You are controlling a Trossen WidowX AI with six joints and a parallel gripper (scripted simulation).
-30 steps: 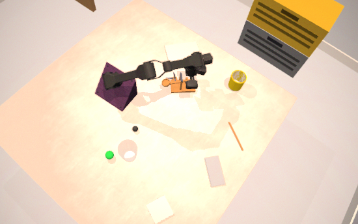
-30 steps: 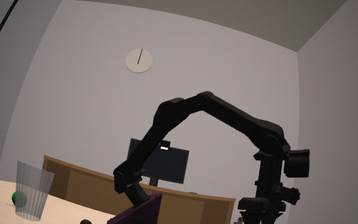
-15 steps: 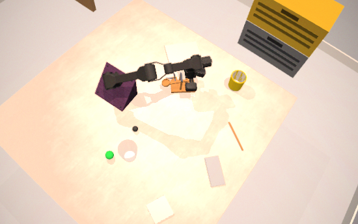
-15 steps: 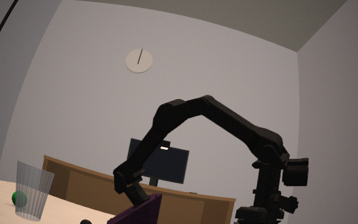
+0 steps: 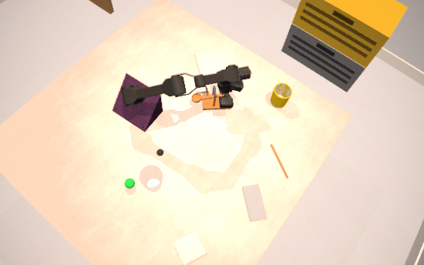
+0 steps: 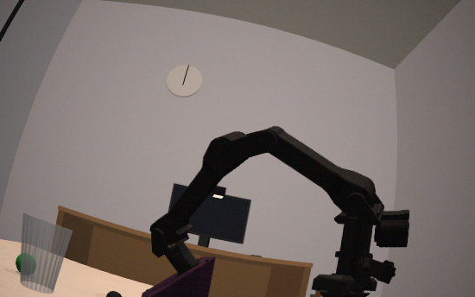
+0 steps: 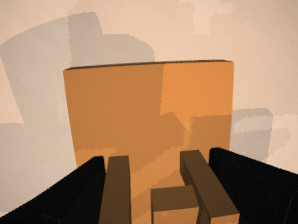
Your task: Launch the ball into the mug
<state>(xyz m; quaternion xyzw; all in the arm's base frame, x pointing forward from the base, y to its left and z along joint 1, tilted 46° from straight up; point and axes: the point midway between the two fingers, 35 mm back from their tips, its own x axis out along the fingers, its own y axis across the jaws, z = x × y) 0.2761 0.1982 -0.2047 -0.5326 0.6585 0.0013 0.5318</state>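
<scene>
The black ball is 30 mm behind my gripper tip, 400 mm to the right of it and 20 mm below it. The rest, counted from my gripper tip: yellow mug (200 mm ahead, 200 mm to the left); then pale sheet (180 mm behind, 170 mm to the left, 30 mm below); then orange catapult (60 mm behind, 40 mm to the right, 20 mm above).
</scene>
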